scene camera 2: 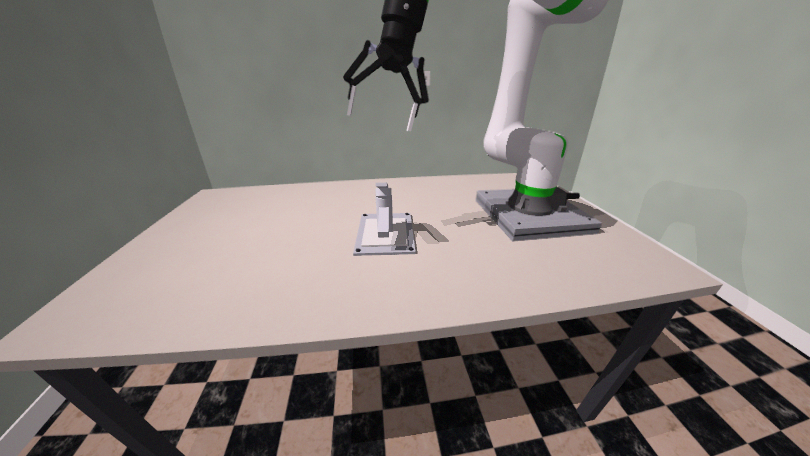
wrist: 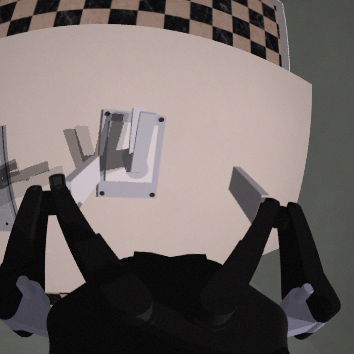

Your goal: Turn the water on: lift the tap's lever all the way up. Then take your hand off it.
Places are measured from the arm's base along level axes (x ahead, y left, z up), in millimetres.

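Pixels of known places: gripper, fingertip midpoint: (scene camera 2: 379,123) (wrist: 165,172); arm's base at its link origin: (scene camera 2: 529,206).
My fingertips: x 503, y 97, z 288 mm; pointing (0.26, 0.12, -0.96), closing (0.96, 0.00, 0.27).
For each thing: its top centre in the pictures, then the offset to it from my fingertips. Level surfaces: height alone.
- square base plate at its top centre: (wrist: 130,156) (scene camera 2: 385,229) dx -3, dy -38, dz -318 mm
- spout at its top centre: (wrist: 137,131) (scene camera 2: 383,214) dx +0, dy +32, dz -231 mm
- table at its surface level: dz -330 mm
The tap is light grey and stands on a square base plate (scene camera 2: 385,250) (wrist: 127,189) near the middle of the table. Its lever (scene camera 2: 382,190) (wrist: 145,136) is raised, its free end tilted up above the spout (scene camera 2: 383,219) (wrist: 135,120). The views do not show exactly how near the lever is to its upper limit. My gripper (scene camera 2: 379,122) (wrist: 165,172) is open and empty, high above the tap, with its fingers spread wide. It is apart from the lever; a stretch of air shows between them in the scene view.
The robot's grey mounting plate (scene camera 2: 555,224) is on the table (scene camera 2: 255,271) (wrist: 215,100), to the right of the tap in the scene view, with the white arm (scene camera 2: 512,84) rising from it. Walls stand behind and at the sides. The floor is checkered.
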